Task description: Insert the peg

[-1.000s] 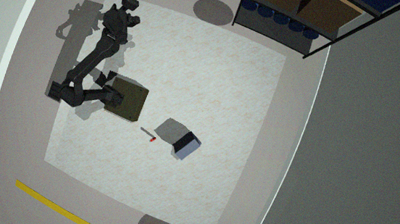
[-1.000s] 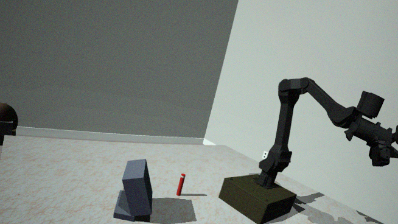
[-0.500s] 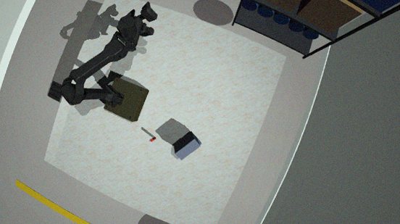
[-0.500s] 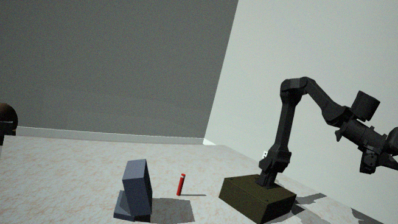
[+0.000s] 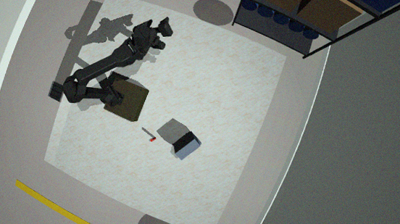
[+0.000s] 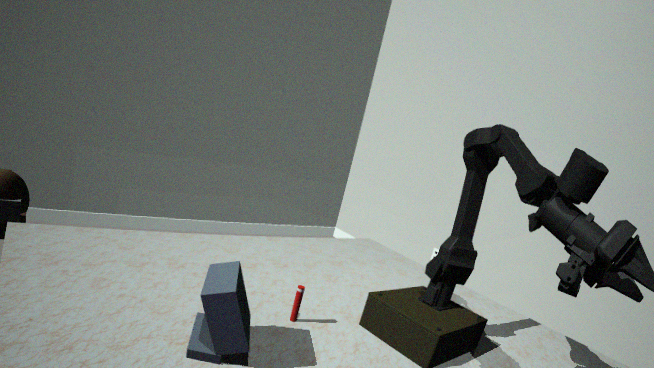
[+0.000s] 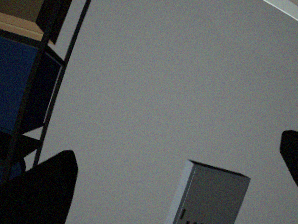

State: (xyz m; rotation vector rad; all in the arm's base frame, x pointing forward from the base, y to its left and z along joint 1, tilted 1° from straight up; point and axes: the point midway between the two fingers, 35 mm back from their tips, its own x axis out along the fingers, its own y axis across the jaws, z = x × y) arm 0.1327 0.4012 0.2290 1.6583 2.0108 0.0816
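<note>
The red peg is 16 cm ahead of my gripper tip, 57 cm to the right of it and 24 cm below it. The rest, counted from my gripper tip: sloped panel (35 cm ahead, 51 cm to the right, 22 cm below).
</note>
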